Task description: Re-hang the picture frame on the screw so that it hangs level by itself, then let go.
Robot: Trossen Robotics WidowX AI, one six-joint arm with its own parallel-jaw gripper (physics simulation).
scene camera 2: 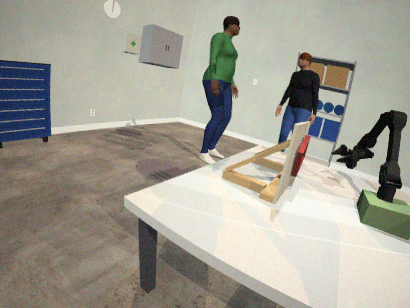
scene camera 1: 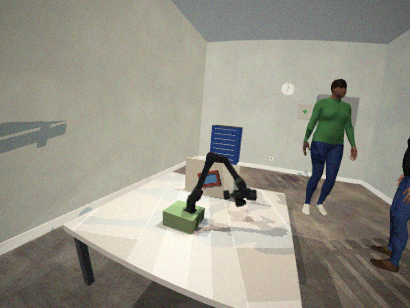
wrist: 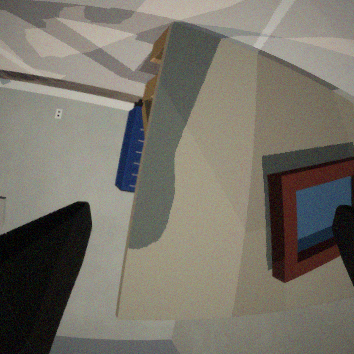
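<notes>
The picture frame (scene camera 1: 210, 178) (scene camera 2: 301, 156) (wrist: 283, 225), red with a blue picture, is against the front of the upright beige board (scene camera 1: 192, 172) (scene camera 2: 293, 150) (wrist: 210, 175). It is tilted, its right end higher than its left in the first scene view. The screw does not show. My gripper (scene camera 1: 240, 193) (scene camera 2: 336, 155) (wrist: 218, 217) is open and empty, in the air in front of the board and apart from it. In the wrist view the right finger overlaps the frame's right part, which runs out of view; the left finger lies past the board's edge.
A wooden brace (scene camera 2: 243, 180) supports the board from behind on the white table (scene camera 1: 150, 250) (scene camera 2: 200, 220). The arm stands on a green block (scene camera 1: 180, 220) (scene camera 2: 382, 215). Beyond the table are a blue cabinet (scene camera 1: 226, 142) (scene camera 2: 25, 100) (wrist: 129, 150) and two people.
</notes>
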